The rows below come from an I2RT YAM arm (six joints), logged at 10 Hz.
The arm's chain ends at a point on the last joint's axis. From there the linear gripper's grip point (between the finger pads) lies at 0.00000 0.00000 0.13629 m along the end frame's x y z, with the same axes.
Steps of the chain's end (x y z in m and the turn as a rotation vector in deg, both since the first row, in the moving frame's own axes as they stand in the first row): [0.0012 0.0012 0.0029 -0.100 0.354 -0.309]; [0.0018 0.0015 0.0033 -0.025 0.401 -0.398]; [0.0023 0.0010 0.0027 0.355 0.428 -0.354]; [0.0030 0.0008 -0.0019 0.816 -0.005 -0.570]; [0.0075 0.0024 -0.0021 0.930 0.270 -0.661]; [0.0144 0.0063 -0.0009 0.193 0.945 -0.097]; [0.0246 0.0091 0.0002 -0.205 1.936 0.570]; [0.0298 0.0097 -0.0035 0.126 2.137 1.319]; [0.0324 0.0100 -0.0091 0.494 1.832 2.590]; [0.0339 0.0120 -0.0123 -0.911 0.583 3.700]
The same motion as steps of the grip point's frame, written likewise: [0.0020 0.0014 0.0029 -0.100 0.354 -0.309]; [0.0028 0.0016 0.0033 -0.025 0.401 -0.398]; [0.0033 0.0002 0.0027 0.355 0.428 -0.354]; [0.0030 -0.0011 -0.0019 0.816 -0.005 -0.570]; [0.0081 0.0002 -0.0021 0.930 0.270 -0.661]; [0.0166 0.0058 -0.0009 0.193 0.945 -0.097]; [0.0292 0.0096 0.0001 -0.205 1.936 0.570]; [0.0349 0.0095 -0.0036 0.126 2.137 1.319]; [0.0368 0.0089 -0.0092 0.494 1.832 2.590]; [0.0352 0.0142 -0.0123 -0.911 0.583 3.700]
